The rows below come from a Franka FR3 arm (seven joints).
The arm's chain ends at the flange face. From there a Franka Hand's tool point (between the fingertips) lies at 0.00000 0.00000 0.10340 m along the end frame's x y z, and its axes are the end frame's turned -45 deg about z.
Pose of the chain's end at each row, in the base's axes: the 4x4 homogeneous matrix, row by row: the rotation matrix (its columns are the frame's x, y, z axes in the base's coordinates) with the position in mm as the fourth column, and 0 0 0 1 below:
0.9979, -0.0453, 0.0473, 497.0; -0.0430, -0.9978, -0.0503, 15.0; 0.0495, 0.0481, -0.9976, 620.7; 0, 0, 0, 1
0.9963, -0.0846, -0.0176, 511.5; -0.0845, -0.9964, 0.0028, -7.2; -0.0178, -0.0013, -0.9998, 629.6; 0, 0, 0, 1
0.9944, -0.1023, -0.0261, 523.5; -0.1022, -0.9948, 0.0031, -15.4; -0.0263, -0.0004, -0.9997, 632.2; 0, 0, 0, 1
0.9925, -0.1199, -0.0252, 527.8; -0.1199, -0.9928, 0.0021, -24.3; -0.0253, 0.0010, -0.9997, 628.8; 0, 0, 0, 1
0.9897, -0.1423, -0.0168, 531.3; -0.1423, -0.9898, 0.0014, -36.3; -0.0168, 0.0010, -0.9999, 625.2; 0, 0, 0, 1
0.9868, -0.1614, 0.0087, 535.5; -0.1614, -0.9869, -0.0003, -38.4; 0.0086, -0.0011, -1.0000, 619.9; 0, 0, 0, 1
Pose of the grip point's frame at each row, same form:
0.7377, 0.6736, 0.0473, 501.9; 0.6751, -0.7360, -0.0503, 9.8; 0.0010, 0.0690, -0.9976, 517.5; 0, 0, 0, 1
0.7643, 0.6447, -0.0176, 509.7; 0.6448, -0.7643, 0.0028, -6.9; -0.0117, -0.0135, -0.9998, 526.2; 0, 0, 0, 1
0.7755, 0.6308, -0.0261, 520.8; 0.6312, -0.7757, 0.0031, -15.1; -0.0183, -0.0189, -0.9997, 528.8; 0, 0, 0, 1
0.7866, 0.6170, -0.0252, 525.2; 0.6172, -0.7868, 0.0021, -24.1; -0.0186, -0.0172, -0.9997, 525.4; 0, 0, 0, 1
0.8004, 0.5992, -0.0168, 529.6; 0.5993, -0.8005, 0.0014, -36.2; -0.0126, -0.0112, -0.9999, 521.8; 0, 0, 0, 1
0.8119, 0.5836, 0.0087, 536.4; 0.5837, -0.8120, -0.0003, -38.4; 0.0069, 0.0053, -1.0000, 516.5; 0, 0, 0, 1

